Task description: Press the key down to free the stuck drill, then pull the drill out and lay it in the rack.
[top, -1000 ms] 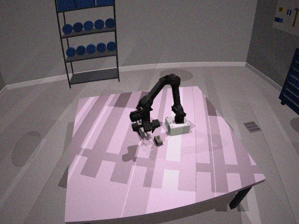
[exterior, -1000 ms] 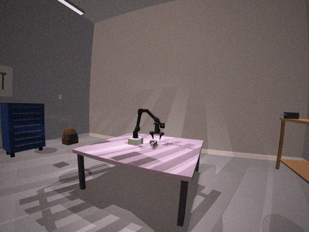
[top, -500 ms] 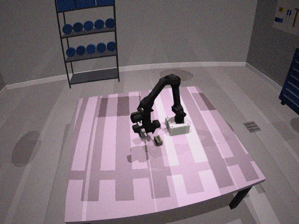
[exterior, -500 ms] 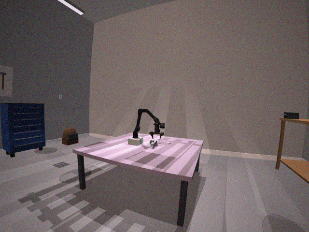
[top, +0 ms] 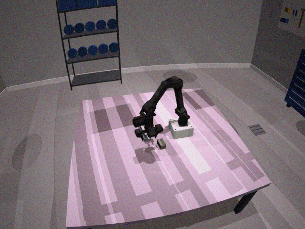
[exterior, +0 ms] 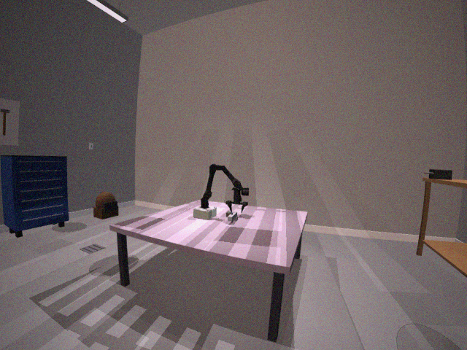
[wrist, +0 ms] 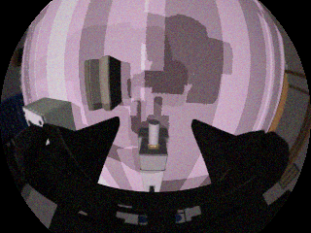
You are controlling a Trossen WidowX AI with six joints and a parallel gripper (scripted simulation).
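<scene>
The drill lies 6 cm to the right of my gripper tip and 2 cm ahead of it. The rest, counted from my gripper tip: key: 14 cm to the right, 5 cm ahead; then grey rack: 9 cm behind, 3 cm below, 2 cm to the left.
</scene>
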